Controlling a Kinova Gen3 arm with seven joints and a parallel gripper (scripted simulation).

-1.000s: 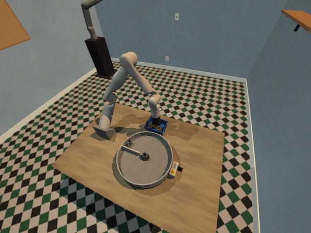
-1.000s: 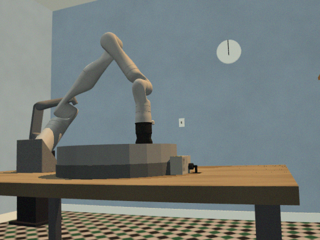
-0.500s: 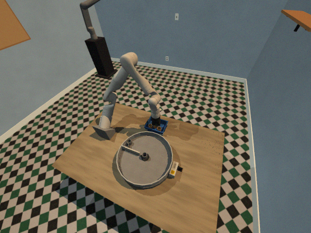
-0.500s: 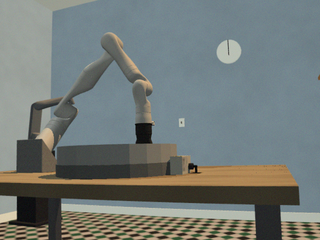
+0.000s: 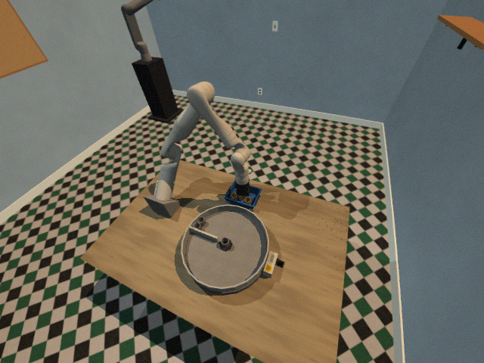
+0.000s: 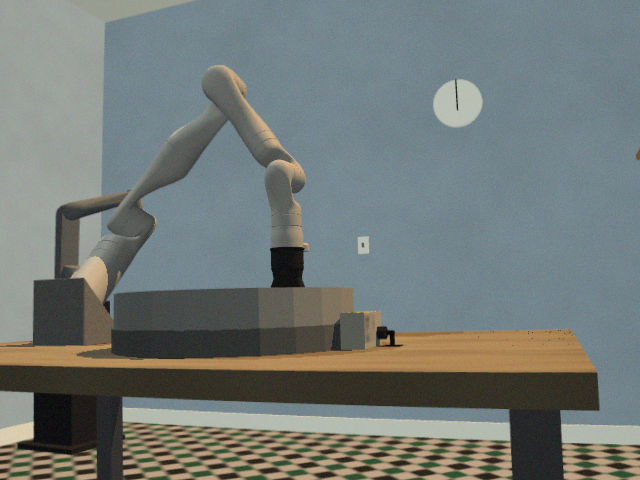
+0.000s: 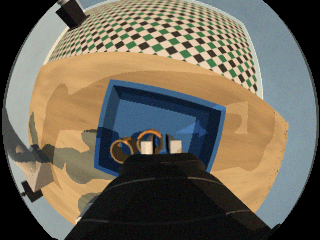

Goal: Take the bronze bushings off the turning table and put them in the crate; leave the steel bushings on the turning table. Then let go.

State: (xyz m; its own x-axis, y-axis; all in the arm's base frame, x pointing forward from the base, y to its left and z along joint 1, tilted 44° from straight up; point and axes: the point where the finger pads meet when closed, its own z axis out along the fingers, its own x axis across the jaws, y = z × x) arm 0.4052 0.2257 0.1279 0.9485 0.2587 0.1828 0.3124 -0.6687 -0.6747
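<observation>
My hand is 20 mm above the blue crate. Also, from my hand: grey turning table 60 mm ahead, 330 mm to the right, 10 mm above.
</observation>
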